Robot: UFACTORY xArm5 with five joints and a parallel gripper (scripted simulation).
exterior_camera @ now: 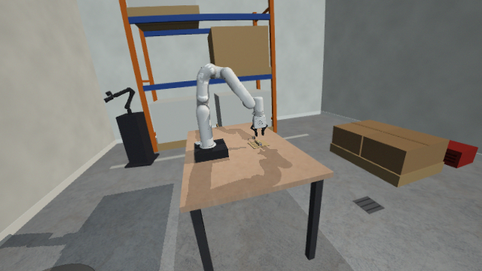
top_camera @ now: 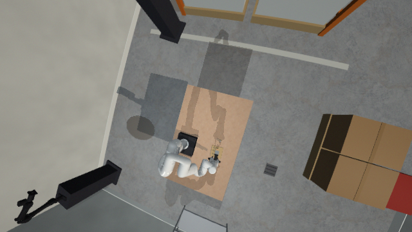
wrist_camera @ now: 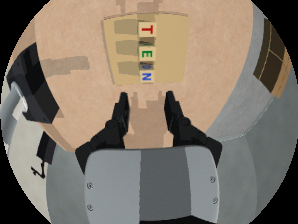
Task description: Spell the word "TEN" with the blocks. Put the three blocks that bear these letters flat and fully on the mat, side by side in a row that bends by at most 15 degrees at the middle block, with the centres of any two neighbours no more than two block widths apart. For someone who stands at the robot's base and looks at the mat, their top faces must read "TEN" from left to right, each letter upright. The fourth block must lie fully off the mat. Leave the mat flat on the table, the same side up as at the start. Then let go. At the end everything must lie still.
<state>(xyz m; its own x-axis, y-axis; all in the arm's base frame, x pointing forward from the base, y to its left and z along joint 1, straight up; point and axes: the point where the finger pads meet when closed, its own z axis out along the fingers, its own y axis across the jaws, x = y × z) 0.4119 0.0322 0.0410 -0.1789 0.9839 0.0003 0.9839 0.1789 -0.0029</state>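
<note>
Right now the tan mat is 4 cm to the left of my hand and 10 cm below it.
</note>
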